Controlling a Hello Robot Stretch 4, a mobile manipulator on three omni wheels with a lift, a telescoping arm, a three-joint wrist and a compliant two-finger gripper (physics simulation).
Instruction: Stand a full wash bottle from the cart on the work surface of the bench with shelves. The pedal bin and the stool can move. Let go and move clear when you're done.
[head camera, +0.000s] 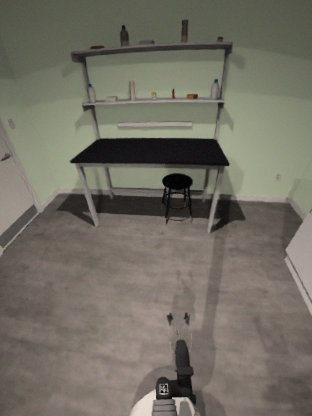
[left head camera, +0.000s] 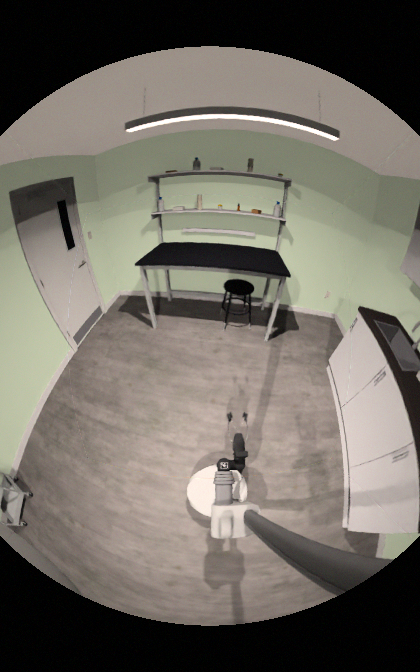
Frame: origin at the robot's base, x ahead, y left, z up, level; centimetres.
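Where they show: hand at its tool point: (head camera: 178, 316) (left head camera: 236, 414).
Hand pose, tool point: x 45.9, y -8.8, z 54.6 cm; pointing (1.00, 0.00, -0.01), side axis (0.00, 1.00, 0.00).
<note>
After its pixels a point has its place.
The bench with shelves (head camera: 150, 151) (left head camera: 215, 257) stands against the far wall, with a black work surface and two shelves above it. A black round stool (head camera: 177, 181) @[x 188.9, y -23.4, z 53.2 cm] (left head camera: 238, 287) @[x 186.8, y -22.9, z 53.3 cm] stands under the bench's front edge, right of its middle. My gripper (head camera: 178, 318) @[x 45.9, y -8.8, z 54.6 cm] (left head camera: 237, 416) @[x 45.9, y -8.8, z 54.6 cm] is open and empty, over the floor well in front of the bench. A grey cart (left head camera: 14, 505) shows partly at the lower left edge of the left head view; what it bears cannot be made out. The pedal bin does not show in either view.
Bottles with blue caps (head camera: 215, 89) @[x 213.5, y -61.1, z 143.3 cm] (left head camera: 277, 209) @[x 213.3, y -61.3, z 142.6 cm] and small items stand on the shelves. A white cabinet with a dark top and a sink (left head camera: 380, 400) @[x 37.8, y -116.8, z 63.0 cm] runs along the right side. A closed door (left head camera: 55, 260) @[x 163.8, y 182.8, z 112.2 cm] is in the left wall.
</note>
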